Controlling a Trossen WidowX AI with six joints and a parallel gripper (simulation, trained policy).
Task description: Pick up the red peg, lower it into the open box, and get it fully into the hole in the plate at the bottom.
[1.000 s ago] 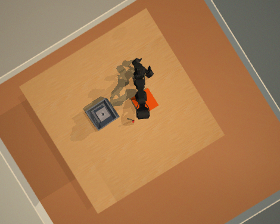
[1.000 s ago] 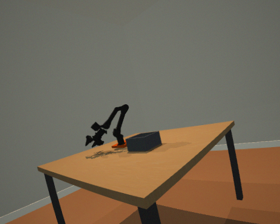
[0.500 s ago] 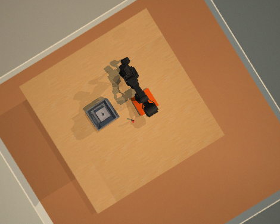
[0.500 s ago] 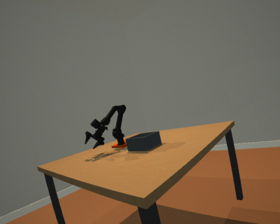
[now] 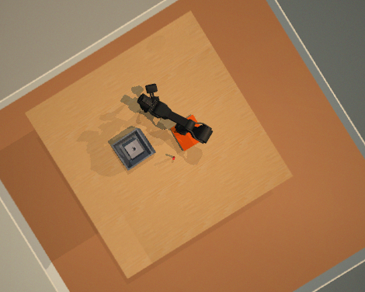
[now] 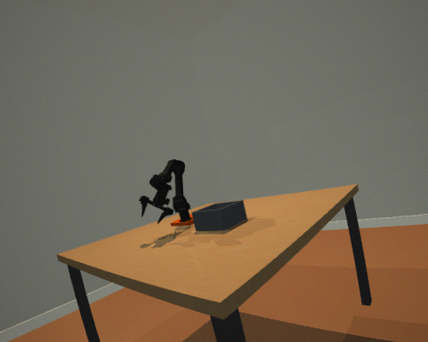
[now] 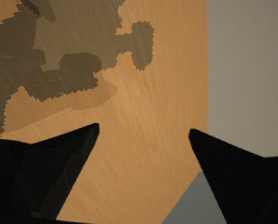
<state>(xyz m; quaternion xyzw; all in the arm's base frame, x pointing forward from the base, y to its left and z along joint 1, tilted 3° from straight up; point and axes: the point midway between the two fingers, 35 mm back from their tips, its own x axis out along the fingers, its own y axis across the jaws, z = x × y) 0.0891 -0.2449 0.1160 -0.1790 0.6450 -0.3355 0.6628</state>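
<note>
The red peg lies 42 cm to the left of my gripper tip, 6 cm below it and 6 cm ahead of it. The rest, counted from my gripper tip: dark box 26 cm ahead, 25 cm to the left, 7 cm below; grey plate 26 cm ahead, 25 cm to the left, 5 cm below.
</note>
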